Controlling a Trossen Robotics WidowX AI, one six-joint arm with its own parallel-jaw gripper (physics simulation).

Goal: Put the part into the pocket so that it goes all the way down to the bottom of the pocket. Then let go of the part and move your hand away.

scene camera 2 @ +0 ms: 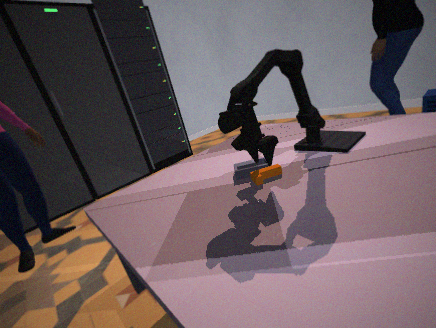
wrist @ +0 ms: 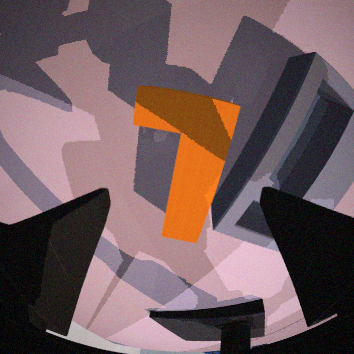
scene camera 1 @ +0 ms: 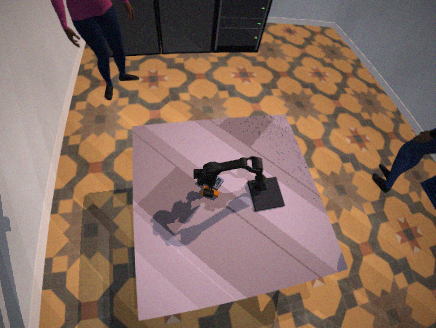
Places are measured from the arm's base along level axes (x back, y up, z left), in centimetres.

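Pixels of known places: gripper, fingertip midpoint: (scene camera 2: 263, 164) (wrist: 186, 195) (scene camera 1: 210, 189); arm's base, link origin: (scene camera 2: 313, 140) (wrist: 235, 326) (scene camera 1: 259, 186).
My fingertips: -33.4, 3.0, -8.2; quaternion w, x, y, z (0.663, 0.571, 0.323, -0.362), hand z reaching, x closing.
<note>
Ahead of a thing's pixels: the offset from my fingertips to its top centre, as dx, dy, dz. Level surfaces: height alone.
The orange L-shaped part {-0.4, -2.4, +1.1} (scene camera 1: 210, 192) (scene camera 2: 266, 174) (wrist: 196, 170) lies on the table, outside the pocket and beside the grey block. The grey block with the pocket {+4.2, -1.7, -7.7} (scene camera 1: 219, 182) (scene camera 2: 243, 172) (wrist: 257, 165) stands right of the part in the wrist view; the right fingertip covers some of its lower end. My gripper (scene camera 2: 264, 163) (wrist: 186, 195) is open and empty, with its fingers wide apart. In the wrist view the long leg of the part points down between the two fingers. In scene camera 1 the arm hides the fingertips.
The arm's black base plate (scene camera 1: 274, 197) (scene camera 2: 345, 141) (wrist: 210, 320) stands on the pink table {dy -5.4} (scene camera 1: 250, 270) (scene camera 2: 375, 210). The arm's shadow falls over the table around the part. Dark cabinets (scene camera 1: 185, 30) (scene camera 2: 50, 100) and two people stand beyond the table.
</note>
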